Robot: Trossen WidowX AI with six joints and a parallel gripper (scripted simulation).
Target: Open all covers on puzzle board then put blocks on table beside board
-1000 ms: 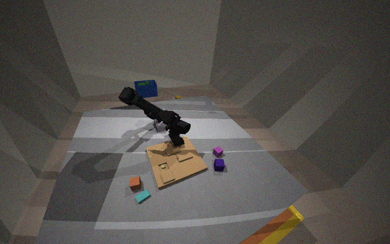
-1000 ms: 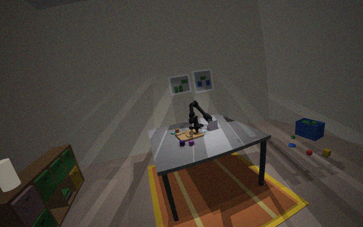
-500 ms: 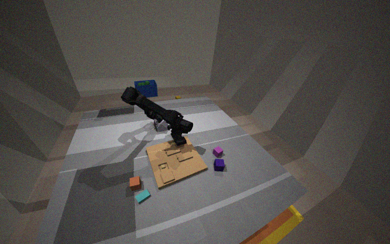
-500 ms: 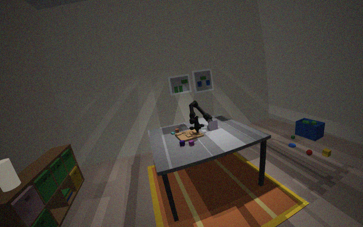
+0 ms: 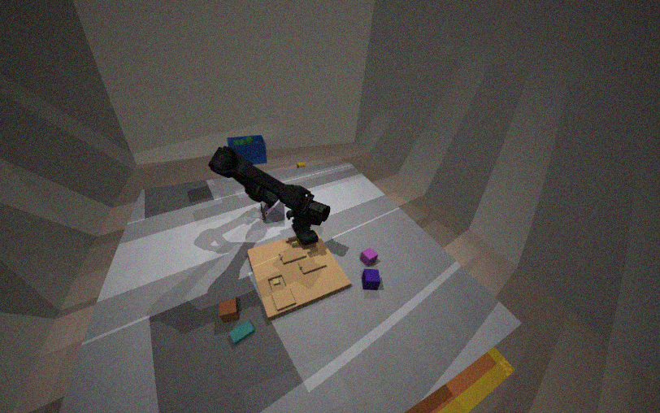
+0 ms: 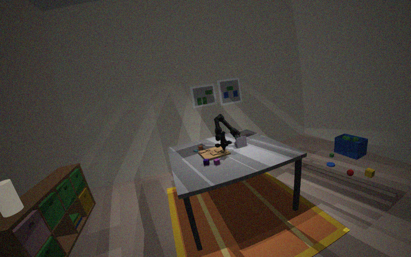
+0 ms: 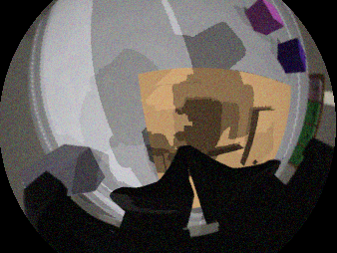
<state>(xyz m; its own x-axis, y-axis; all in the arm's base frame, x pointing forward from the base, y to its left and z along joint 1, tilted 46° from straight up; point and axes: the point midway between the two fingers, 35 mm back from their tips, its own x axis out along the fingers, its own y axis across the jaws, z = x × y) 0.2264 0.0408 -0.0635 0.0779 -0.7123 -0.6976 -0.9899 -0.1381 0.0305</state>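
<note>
Right now my gripper tip is 110 mm short of the tan puzzle board and 40 mm to the left of it. Also, from my gripper tip: magenta block (160 mm ahead, 230 mm to the left); orange block (220 mm ahead, 290 mm to the right); purple block (250 mm ahead, 180 mm to the left).
</note>
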